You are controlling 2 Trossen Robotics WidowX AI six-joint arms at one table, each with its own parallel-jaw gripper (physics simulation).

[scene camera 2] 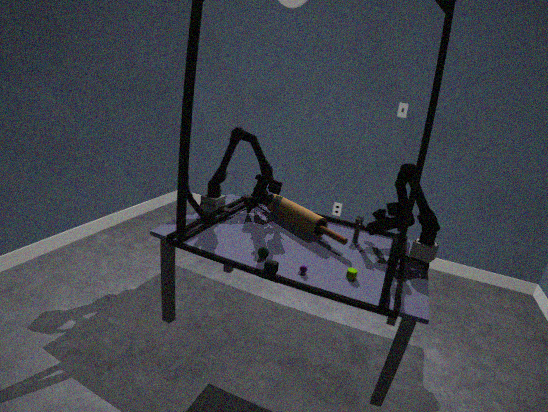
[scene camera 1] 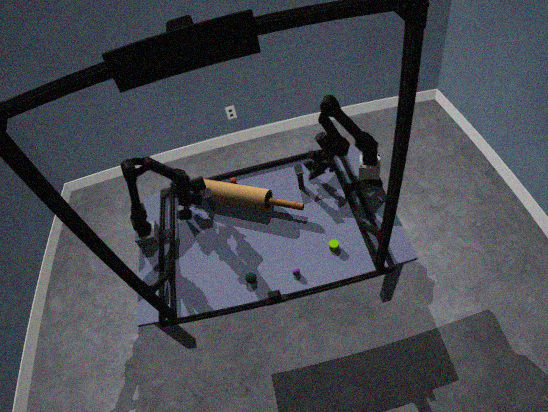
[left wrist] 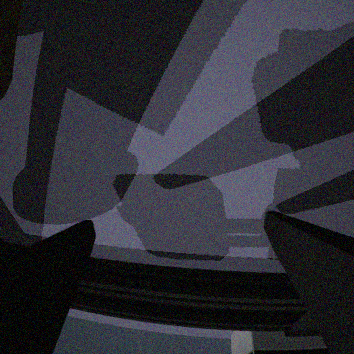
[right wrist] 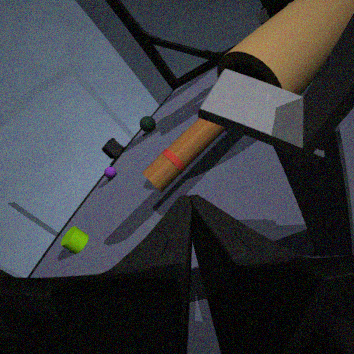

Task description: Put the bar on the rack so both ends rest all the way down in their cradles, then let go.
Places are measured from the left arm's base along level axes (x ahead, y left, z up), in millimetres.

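Pixels of known places: left gripper, fingertip midpoint: point(scene camera 2: 251, 209) point(scene camera 1: 184, 211) point(left wrist: 180, 224); right gripper, fingertip midpoint: point(scene camera 2: 363, 229) point(scene camera 1: 309, 179) point(right wrist: 188, 203); left arm's base, origin of the base link: point(scene camera 2: 213, 195) point(scene camera 1: 144, 230); right arm's base, origin of the base link: point(scene camera 2: 426, 242) point(scene camera 1: 370, 160).
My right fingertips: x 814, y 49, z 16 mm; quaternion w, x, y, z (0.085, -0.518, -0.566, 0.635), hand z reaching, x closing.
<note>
Ahead of a thing's pixels: the offset from my right fingertips to its middle.
The bar point(scene camera 1: 235, 194) point(scene camera 2: 297, 217) point(right wrist: 295, 45) is a tan roller with thinner brown handles. It lies slantwise over the table, low down; its visible handle has a red band. One rack cradle point(scene camera 1: 299, 170) point(scene camera 2: 359, 220) point(right wrist: 242, 104), pale grey on a dark post, stands behind that handle in scene camera 1, apart from it. The other cradle cannot be made out near the bar's left end. My left gripper point(left wrist: 180, 224) is open and empty; its arm hides the bar's left end in scene camera 1. My right gripper point(scene camera 1: 313, 174) point(scene camera 2: 371, 227) point(right wrist: 188, 203) is shut on nothing, close to the visible cradle.
A lime cylinder {326 mm right, 20 mm ahead, 78 mm down} point(scene camera 1: 334, 244) point(scene camera 2: 352, 274) point(right wrist: 75, 240), a purple ball {405 mm right, 162 mm back, 78 mm down} point(scene camera 1: 296, 271) point(scene camera 2: 303, 270) point(right wrist: 110, 172) and a dark green ball {388 mm right, 347 mm back, 70 mm down} point(scene camera 1: 251, 277) point(scene camera 2: 263, 253) point(right wrist: 147, 124) stand near the front. A small red-orange object {186 mm left, 362 mm back, 76 mm down} point(scene camera 1: 233, 180) shows behind the bar. Black frame rails edge the table.
</note>
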